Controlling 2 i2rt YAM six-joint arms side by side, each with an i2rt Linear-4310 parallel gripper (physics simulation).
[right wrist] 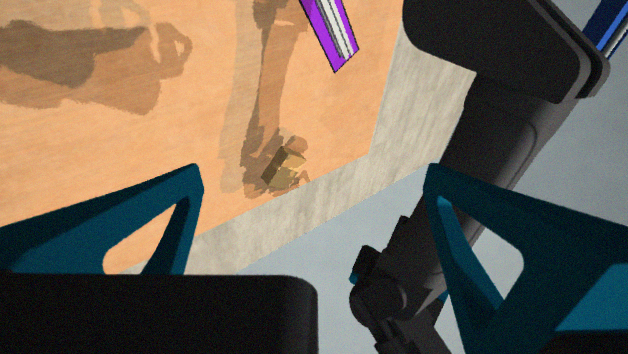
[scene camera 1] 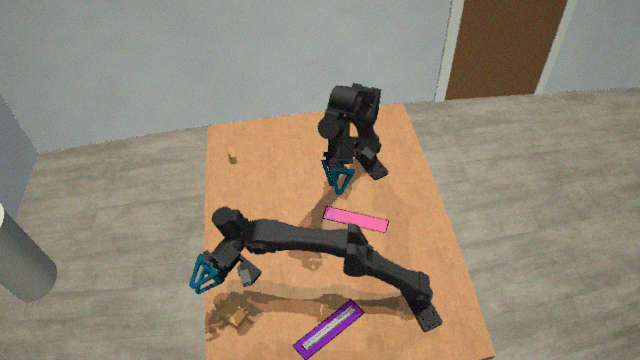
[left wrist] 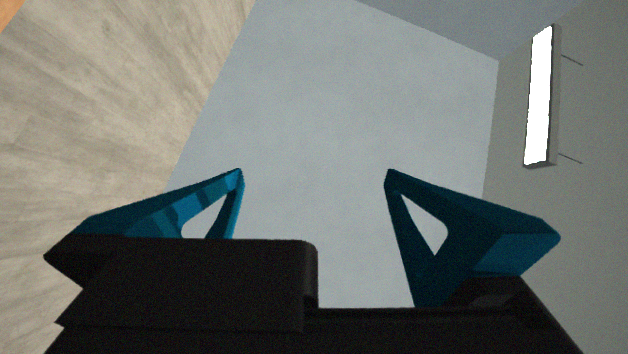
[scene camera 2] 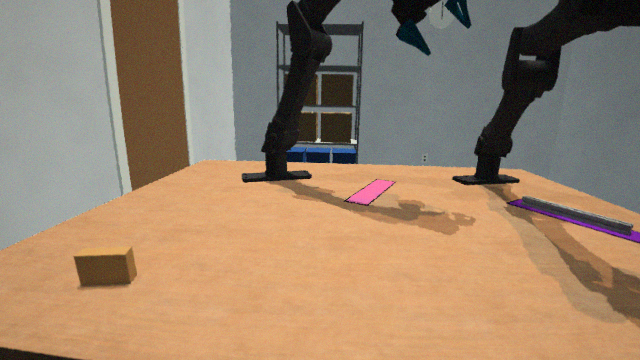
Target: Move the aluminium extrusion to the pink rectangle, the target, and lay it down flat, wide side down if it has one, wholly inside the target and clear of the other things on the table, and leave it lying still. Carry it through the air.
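Frame: origin at the left arm's base, x left, y back, z up, level; metres.
Seen in the pictures: left gripper, fingertip midpoint: (scene camera 1: 193, 290) (left wrist: 314, 176); right gripper, fingertip midpoint: (right wrist: 313, 176) (scene camera 1: 335, 190) (scene camera 2: 449, 40); left arm's base, link origin: (scene camera 1: 419, 303) (scene camera 2: 485, 180); right arm's base, link origin: (scene camera 1: 368, 161) (scene camera 2: 276, 177).
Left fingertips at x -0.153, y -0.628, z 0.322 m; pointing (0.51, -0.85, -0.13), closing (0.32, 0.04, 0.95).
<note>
Pixels of each thing's middle, then the offset from my left fingertips to it. "spot": a spot on its surface instead.
- grey aluminium extrusion, body centre: (right wrist: 327, 8) (scene camera 2: 571, 213) (scene camera 1: 329, 328) dy +0.324, dx +0.114, dz -0.311 m
- pink rectangle, surface spot: (scene camera 2: 371, 192) (scene camera 1: 349, 218) spot: dy +0.560, dx -0.245, dz -0.320 m
The grey aluminium extrusion (scene camera 1: 329, 327) (scene camera 2: 575, 215) (right wrist: 339, 27) lies flat on a purple rectangle (scene camera 1: 306, 354) (scene camera 2: 515, 203) (right wrist: 337, 65). The pink rectangle (scene camera 1: 355, 219) (scene camera 2: 371, 192) lies on the table between the two arms' bases, with nothing on it. My left gripper (scene camera 1: 196, 289) (left wrist: 314, 176) is open and empty, raised at the table's left edge in scene camera 1, away from the extrusion. My right gripper (scene camera 1: 336, 187) (scene camera 2: 449, 40) (right wrist: 313, 176) is open and empty, high above the table, above the pink rectangle in scene camera 1's picture.
One tan block (scene camera 1: 232, 156) (scene camera 2: 104, 267) stands near the table's far left corner in scene camera 1. Another tan block (scene camera 1: 235, 316) (right wrist: 282, 172) lies left of the extrusion, in the left arm's shadow. The left arm stretches across the table between the two rectangles in scene camera 1.
</note>
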